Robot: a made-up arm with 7 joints.
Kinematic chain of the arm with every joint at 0, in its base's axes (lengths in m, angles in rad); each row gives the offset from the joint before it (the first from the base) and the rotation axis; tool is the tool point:
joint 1: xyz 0 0.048 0 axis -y
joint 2: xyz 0 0.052 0 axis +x
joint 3: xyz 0 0 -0.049 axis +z
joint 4: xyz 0 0 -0.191 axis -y
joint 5: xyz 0 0 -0.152 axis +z
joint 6: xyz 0 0 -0.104 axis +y
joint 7: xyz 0 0 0 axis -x
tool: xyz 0 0 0
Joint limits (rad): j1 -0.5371..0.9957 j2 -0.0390..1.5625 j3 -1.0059..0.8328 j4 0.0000..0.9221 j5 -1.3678..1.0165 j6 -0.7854..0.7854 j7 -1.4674..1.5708
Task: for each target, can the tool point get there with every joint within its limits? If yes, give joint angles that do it. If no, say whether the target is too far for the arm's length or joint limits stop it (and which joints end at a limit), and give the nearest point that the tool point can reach.
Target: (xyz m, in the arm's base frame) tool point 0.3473 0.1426 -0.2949
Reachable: yes | joints 0.4553 0.1192 -0.0404 0.7928 -1.1675 0.3751 -0.2237
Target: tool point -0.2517 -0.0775 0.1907
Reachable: no: joint limits stop it (at a limit: joint 1, joint 2, joint 3, joint 4) | nearest point -0.1045 -0.0876 -0.3889 | short by 0.598 m
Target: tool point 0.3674 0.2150 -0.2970
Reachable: yes | joints 0.7068 0.3441 -0.5102 0.3979 -0.2130 -0.2206 0.2613
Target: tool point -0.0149 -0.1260 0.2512
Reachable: no: joint limits stop it (at a limit: joint 1, joint 2, joint 4) | nearest point 0.3990 -0.0688 -0.0985 | short by 0.545 m
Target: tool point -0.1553 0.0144 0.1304
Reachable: no: joint limits stop it (at a limit: joint 1, joint 2, joint 3, joint 4) | nearest point -0.0492 0.4959 0.1955 | short by 0.497 m
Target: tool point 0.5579 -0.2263 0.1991
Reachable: no: too far | nearest point 0.4197 -0.0280 -0.0694 | short by 0.361 m
